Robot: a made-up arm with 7 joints.
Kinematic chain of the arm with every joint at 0, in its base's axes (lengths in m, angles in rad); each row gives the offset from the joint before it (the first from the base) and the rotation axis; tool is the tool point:
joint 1: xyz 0 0 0.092 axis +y
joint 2: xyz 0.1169 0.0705 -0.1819 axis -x
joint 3: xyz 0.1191 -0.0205 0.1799 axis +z
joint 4: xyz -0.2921 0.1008 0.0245 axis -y
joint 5: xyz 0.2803 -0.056 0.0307 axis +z
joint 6: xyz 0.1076 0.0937 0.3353 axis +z
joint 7: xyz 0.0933 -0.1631 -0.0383 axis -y
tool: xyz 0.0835 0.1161 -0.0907
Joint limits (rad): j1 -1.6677..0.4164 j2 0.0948..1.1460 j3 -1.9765..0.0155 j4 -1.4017..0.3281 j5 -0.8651..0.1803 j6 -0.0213..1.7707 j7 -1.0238..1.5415
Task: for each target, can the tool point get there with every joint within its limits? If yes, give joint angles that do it. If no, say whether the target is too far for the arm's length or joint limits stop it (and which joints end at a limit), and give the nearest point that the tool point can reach.
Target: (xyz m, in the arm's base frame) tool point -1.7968 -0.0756 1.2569
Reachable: no: too far | nearest point -0.6112 0.0322 0.5918 | short by 1.364 m
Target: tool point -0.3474 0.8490 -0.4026
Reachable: no: joint limits stop it (at a limit: joint 1, joint 2, joint 3, joint 4, joint 5, joint 6) | nearest point 0.0346 0.7837 -0.1931 | short by 0.441 m
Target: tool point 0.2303 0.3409 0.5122
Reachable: yes | joints -0.7829 0.6803 -0.2457 0.0158 -0.2091 0.3900 -0.7484
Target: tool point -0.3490 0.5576 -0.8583
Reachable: no: joint limits stop it (at a limit: joint 1, joint 3, joint 4, joint 5) | nearest point 0.0559 0.2656 -0.4945 | short by 0.618 m
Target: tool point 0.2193 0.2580 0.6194
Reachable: yes | joints -0.4758 0.6121 -0.4207 0.1870 -0.6794 0.3936 0.1280
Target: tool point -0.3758 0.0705 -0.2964
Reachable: no: joint limits stop it (at a limit: joint 1, joint 2, joint 3, joint 4, joint 5, joint 6) | nearest point -0.1460 -0.0110 -0.3145 | short by 0.245 m
